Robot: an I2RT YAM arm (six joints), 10 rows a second.
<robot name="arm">
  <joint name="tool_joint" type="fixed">
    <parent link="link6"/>
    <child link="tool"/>
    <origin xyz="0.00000 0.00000 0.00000" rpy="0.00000 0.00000 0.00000"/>
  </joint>
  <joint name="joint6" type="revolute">
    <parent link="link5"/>
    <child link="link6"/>
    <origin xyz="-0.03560 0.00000 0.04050" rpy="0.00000 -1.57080 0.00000"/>
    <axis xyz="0 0 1"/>
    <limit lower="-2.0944" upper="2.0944"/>
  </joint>
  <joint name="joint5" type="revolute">
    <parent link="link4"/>
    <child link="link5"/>
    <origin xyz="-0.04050 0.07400 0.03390" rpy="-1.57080 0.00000 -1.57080"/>
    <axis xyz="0 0 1"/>
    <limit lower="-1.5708" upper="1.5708"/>
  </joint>
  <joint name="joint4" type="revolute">
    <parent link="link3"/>
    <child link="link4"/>
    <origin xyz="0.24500 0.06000 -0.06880" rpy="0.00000 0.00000 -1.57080"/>
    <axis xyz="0 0 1"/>
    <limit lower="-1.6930" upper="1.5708"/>
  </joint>
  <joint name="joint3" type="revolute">
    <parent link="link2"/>
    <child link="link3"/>
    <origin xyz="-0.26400 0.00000 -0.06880" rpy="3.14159 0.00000 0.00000"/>
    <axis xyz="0 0 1"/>
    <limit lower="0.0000" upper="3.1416"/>
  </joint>
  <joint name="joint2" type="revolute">
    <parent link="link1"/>
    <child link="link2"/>
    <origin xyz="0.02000 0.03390 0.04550" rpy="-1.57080 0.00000 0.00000"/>
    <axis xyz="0 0 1"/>
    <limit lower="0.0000" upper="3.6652"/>
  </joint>
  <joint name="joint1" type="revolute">
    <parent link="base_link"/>
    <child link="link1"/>
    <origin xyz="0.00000 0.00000 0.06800" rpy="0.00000 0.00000 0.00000"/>
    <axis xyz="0 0 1"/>
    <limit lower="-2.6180" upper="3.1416"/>
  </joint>
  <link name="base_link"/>
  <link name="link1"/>
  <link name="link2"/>
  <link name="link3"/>
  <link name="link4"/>
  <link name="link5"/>
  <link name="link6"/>
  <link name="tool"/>
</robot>
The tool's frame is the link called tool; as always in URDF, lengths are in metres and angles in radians.
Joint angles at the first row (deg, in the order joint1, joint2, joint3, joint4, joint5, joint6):
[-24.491, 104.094, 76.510, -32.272, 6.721, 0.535]
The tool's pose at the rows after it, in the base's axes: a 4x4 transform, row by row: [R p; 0 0 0 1], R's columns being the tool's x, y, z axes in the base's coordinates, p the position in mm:
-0.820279, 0.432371, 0.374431, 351.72; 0.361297, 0.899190, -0.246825, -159.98; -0.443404, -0.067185, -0.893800, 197.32; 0, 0, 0, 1
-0.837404, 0.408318, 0.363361, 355.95; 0.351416, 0.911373, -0.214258, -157.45; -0.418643, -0.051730, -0.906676, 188.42; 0, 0, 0, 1
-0.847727, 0.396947, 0.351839, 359.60; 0.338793, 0.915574, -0.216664, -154.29; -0.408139, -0.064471, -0.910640, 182.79; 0, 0, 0, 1
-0.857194, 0.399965, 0.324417, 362.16; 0.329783, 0.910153, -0.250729, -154.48; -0.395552, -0.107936, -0.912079, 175.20; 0, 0, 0, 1
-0.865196, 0.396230, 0.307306, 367.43; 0.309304, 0.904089, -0.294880, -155.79; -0.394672, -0.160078, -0.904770, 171.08; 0, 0, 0, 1
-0.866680, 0.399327, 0.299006, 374.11; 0.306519, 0.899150, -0.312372, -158.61; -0.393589, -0.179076, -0.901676, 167.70; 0, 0, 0, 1
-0.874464, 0.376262, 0.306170, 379.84; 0.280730, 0.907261, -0.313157, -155.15; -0.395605, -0.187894, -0.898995, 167.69; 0, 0, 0, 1
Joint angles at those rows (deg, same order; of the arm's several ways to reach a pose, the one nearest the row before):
[-24.075, 106.672, 76.575, -33.562, 4.164, -0.273]
[-23.595, 108.290, 76.926, -33.846, 2.918, -0.754]
[-22.896, 109.296, 77.058, -33.606, 3.595, -1.017]
[-22.546, 110.563, 77.079, -33.059, 6.153, -1.388]
[-22.174, 111.941, 77.933, -32.360, 9.038, -2.328]
[-22.087, 113.689, 79.593, -32.272, 10.196, -2.437]
[-21.321, 114.411, 80.577, -32.229, 10.393, -3.289]

